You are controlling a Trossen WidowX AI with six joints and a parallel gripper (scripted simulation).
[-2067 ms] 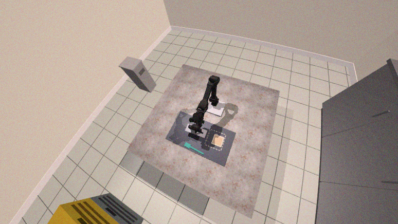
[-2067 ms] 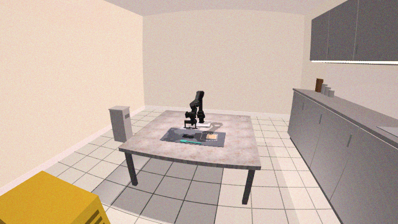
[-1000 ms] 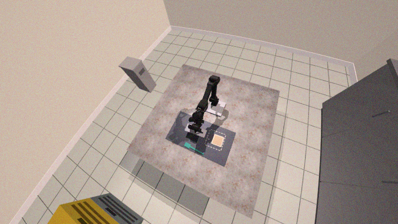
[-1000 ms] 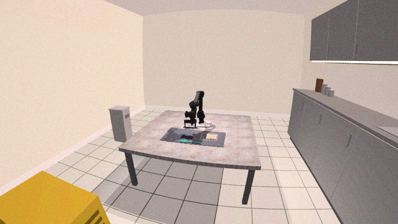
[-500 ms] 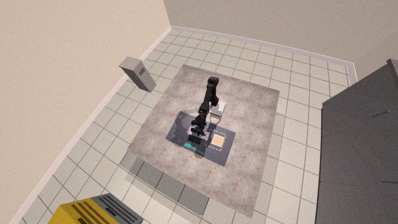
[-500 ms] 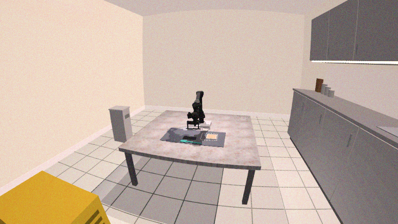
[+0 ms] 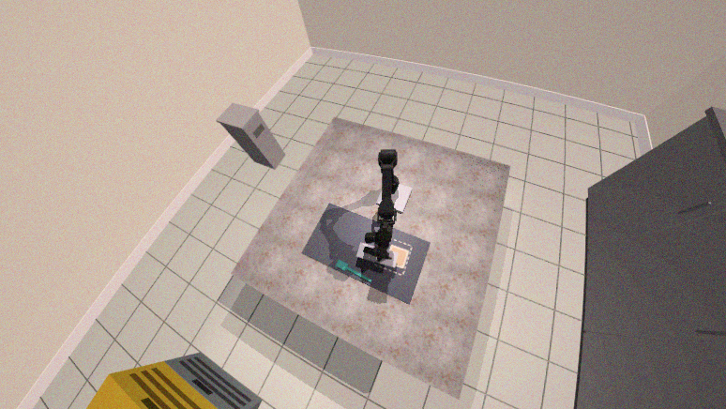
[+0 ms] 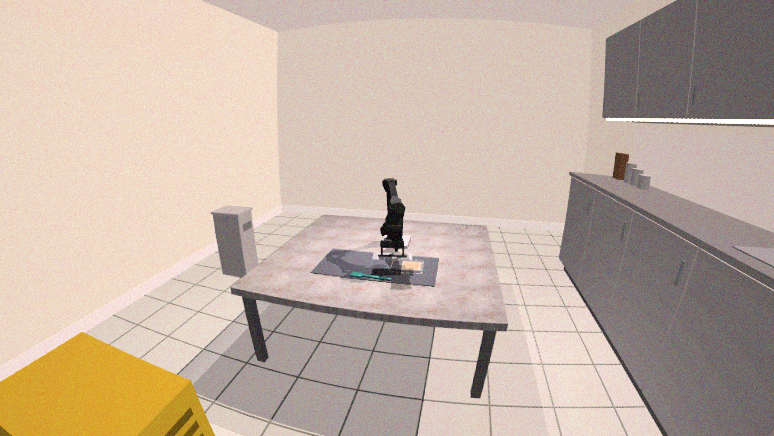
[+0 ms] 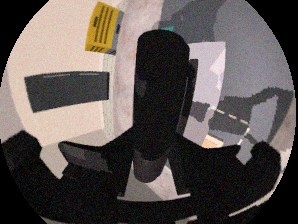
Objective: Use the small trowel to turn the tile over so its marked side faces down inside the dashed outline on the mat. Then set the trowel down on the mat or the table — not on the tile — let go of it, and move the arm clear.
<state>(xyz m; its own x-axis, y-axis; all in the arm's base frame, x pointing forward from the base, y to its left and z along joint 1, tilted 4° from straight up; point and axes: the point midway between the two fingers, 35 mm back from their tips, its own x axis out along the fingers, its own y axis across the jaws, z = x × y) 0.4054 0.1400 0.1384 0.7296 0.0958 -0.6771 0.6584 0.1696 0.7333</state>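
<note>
My gripper tip is now 100 mm short of the teal trowel, 120 mm to the left of it and 110 mm above it. Also, from my gripper tip: dark mat (40 mm behind, 110 mm to the right, 140 mm below); tile (80 mm behind, 70 mm to the left, 110 mm below).
</note>
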